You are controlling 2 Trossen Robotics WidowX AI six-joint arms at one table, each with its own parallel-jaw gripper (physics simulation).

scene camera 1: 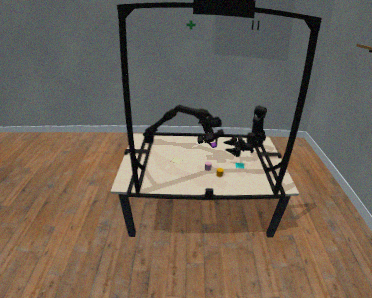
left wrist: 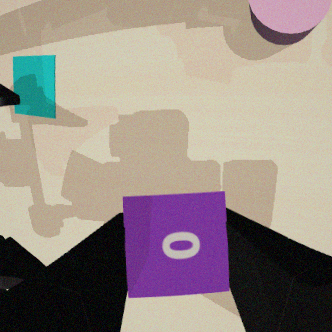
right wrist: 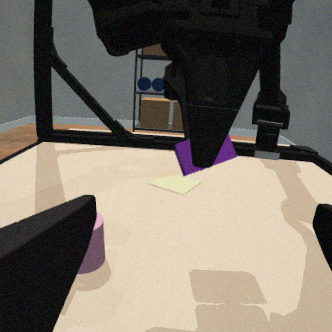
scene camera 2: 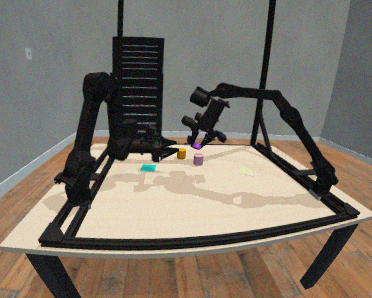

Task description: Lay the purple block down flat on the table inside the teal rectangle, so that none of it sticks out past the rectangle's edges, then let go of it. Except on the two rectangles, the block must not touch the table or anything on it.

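Where they show: left gripper, fingertip midpoint: (scene camera 1: 214,146) (left wrist: 172,220) (right wrist: 198,168) (scene camera 2: 194,147); right gripper, fingertip midpoint: (scene camera 1: 224,145) (left wrist: 27,200) (right wrist: 208,211) (scene camera 2: 177,146); left arm's base, origin of the base link: (scene camera 1: 149,141) (right wrist: 264,148) (scene camera 2: 320,191); right arm's base, origin of the base link: (scene camera 1: 258,145) (scene camera 2: 79,199).
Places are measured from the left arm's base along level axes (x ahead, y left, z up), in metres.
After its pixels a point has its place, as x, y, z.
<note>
The purple block (scene camera 1: 214,144) {0.516, -0.179, 0.120} (scene camera 2: 197,146) {0.510, -0.158, 0.115} (left wrist: 177,275) {0.509, -0.169, 0.123} (right wrist: 183,159) {0.532, -0.184, 0.111} is held above the table, its face with a pale 0 toward the left wrist camera. My left gripper (scene camera 1: 213,141) {0.518, -0.175, 0.102} (scene camera 2: 198,143) {0.518, -0.175, 0.102} (left wrist: 172,220) {0.518, -0.175, 0.102} is shut on it, one finger on each side. The teal rectangle (scene camera 1: 240,165) {0.718, -0.214, -0.018} (scene camera 2: 148,168) {0.712, -0.206, -0.018} (left wrist: 45,75) {0.694, -0.224, -0.018} lies flat on the table, apart from the block, at the upper left in the left wrist view. My right gripper (scene camera 1: 227,147) {0.587, -0.170, 0.108} (scene camera 2: 175,148) {0.587, -0.170, 0.108} (right wrist: 208,211) {0.587, -0.170, 0.108} is open and empty, close beside the left one. A dark tip overlaps the rectangle's left edge in the left wrist view.
A pink cylinder (scene camera 1: 208,166) {0.485, -0.301, 0.017} (scene camera 2: 198,160) {0.485, -0.256, 0.008} (left wrist: 292,15) {0.480, -0.266, 0.027} (right wrist: 95,250) {0.494, -0.259, 0.003} and an orange cylinder (scene camera 1: 220,172) {0.566, -0.362, 0.020} (scene camera 2: 181,154) {0.564, -0.319, 0.009} stand on the table. A pale yellow rectangle (scene camera 1: 177,160) {0.261, -0.210, -0.018} (scene camera 2: 246,171) {0.257, -0.207, -0.018} (right wrist: 175,184) {0.265, -0.208, -0.018} lies flat. Black frame rails run along the table's edges.
</note>
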